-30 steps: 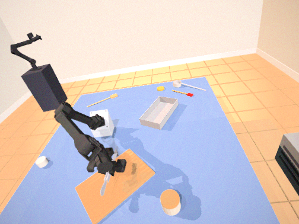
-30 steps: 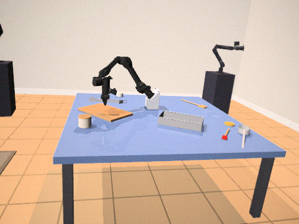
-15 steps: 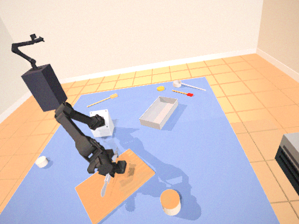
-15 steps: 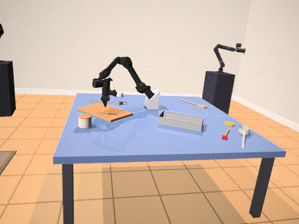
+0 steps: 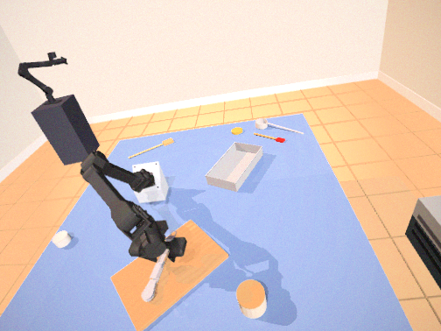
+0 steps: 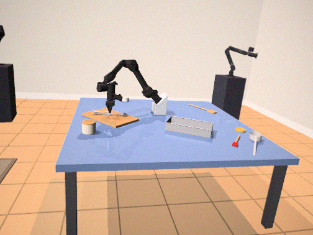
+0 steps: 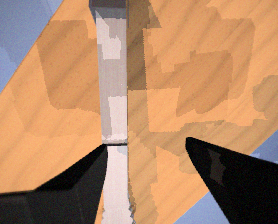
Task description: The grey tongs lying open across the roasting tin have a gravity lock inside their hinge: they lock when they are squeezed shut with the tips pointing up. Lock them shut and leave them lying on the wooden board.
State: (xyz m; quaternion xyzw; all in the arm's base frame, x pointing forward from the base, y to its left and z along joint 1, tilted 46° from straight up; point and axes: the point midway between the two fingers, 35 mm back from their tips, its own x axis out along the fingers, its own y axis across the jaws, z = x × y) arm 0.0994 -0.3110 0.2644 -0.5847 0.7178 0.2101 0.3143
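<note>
Right now my gripper tip is 40 mm above the wooden board. Also, from my gripper tip: wood-lidded canister 270 mm ahead, 170 mm to the right, 10 mm below; then roasting tin 320 mm ahead, 490 mm to the left, 20 mm below; then white puck 500 mm behind, 220 mm to the left, 30 mm below.
</note>
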